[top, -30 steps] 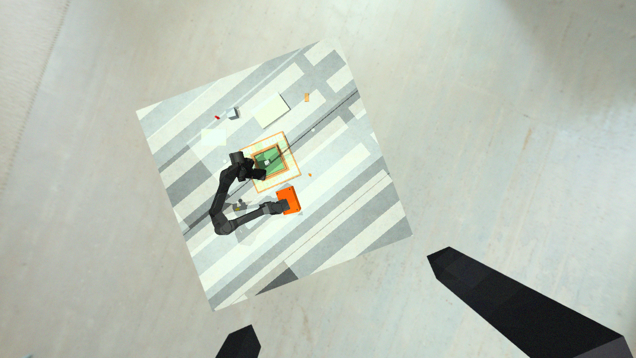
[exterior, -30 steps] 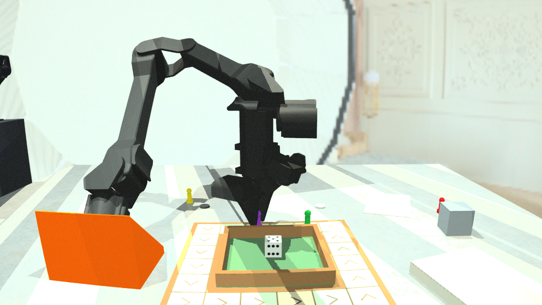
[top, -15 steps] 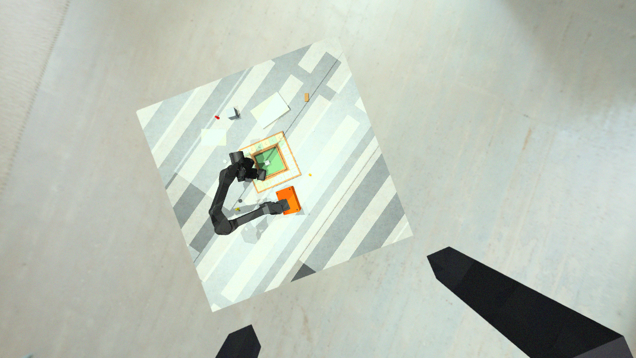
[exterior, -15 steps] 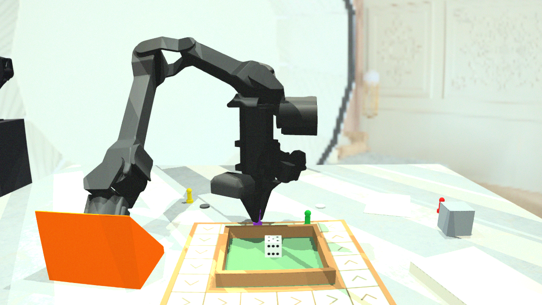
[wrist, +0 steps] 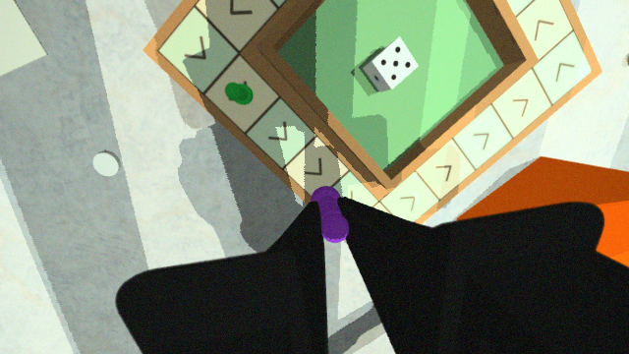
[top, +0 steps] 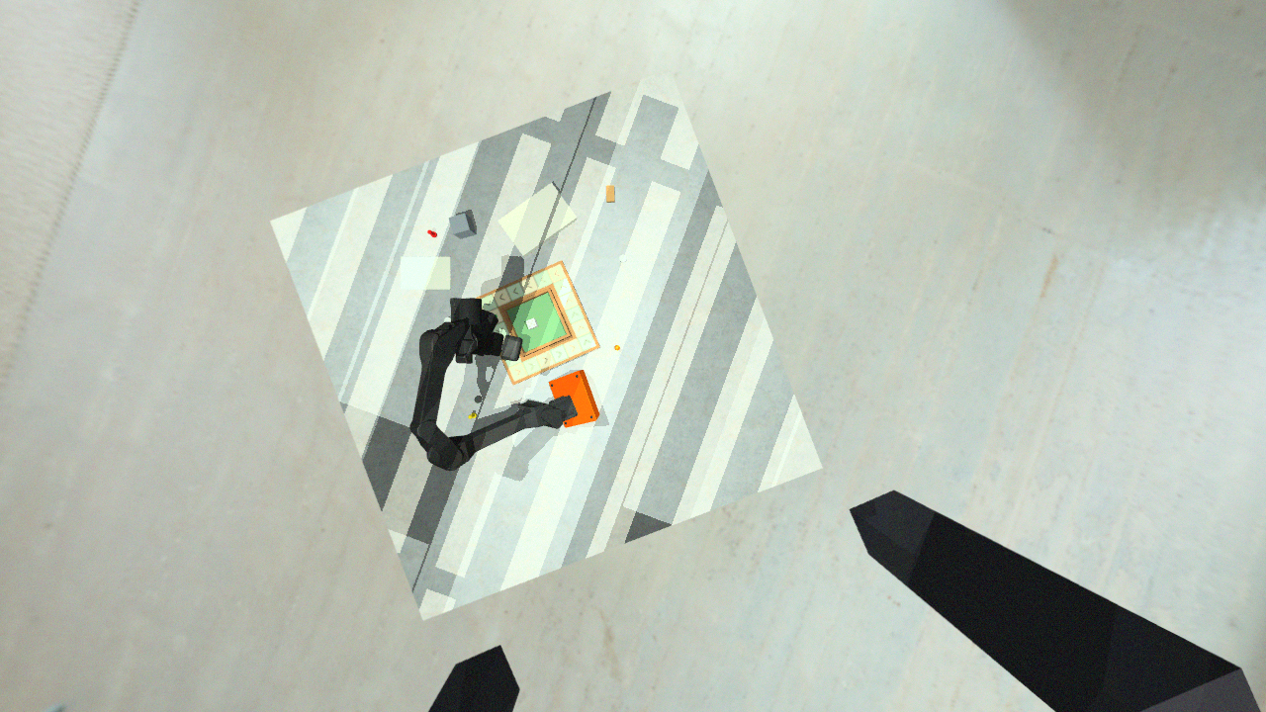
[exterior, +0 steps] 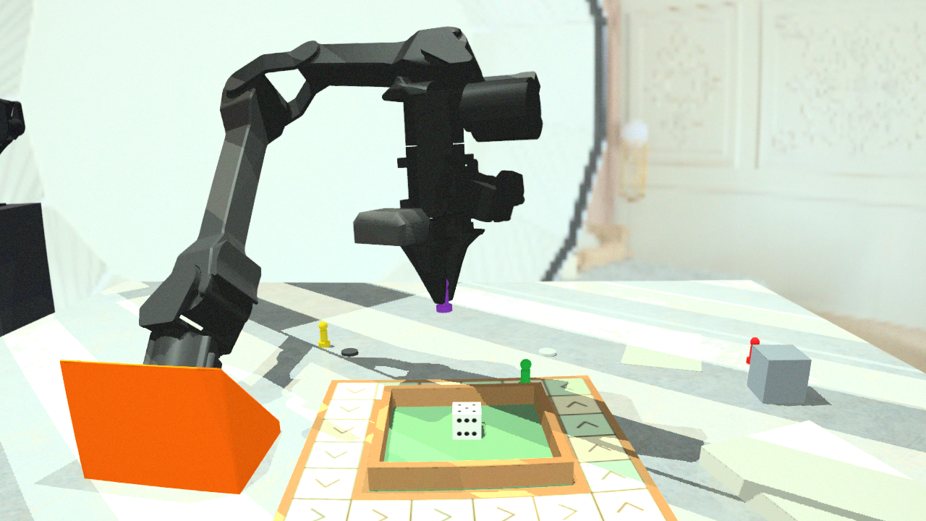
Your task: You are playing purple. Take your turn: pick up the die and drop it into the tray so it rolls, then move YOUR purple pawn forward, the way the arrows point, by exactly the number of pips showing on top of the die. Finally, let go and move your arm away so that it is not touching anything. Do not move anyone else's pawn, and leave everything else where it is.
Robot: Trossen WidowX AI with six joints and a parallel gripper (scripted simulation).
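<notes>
The die lies 100 mm to the right of my gripper tip, 80 mm below it and 20 mm ahead of it. Also, from my gripper tip: purple pawn (10 mm above); then black disc (150 mm to the left, 120 mm behind, 110 mm below); then green pawn (80 mm below, 80 mm ahead).
</notes>
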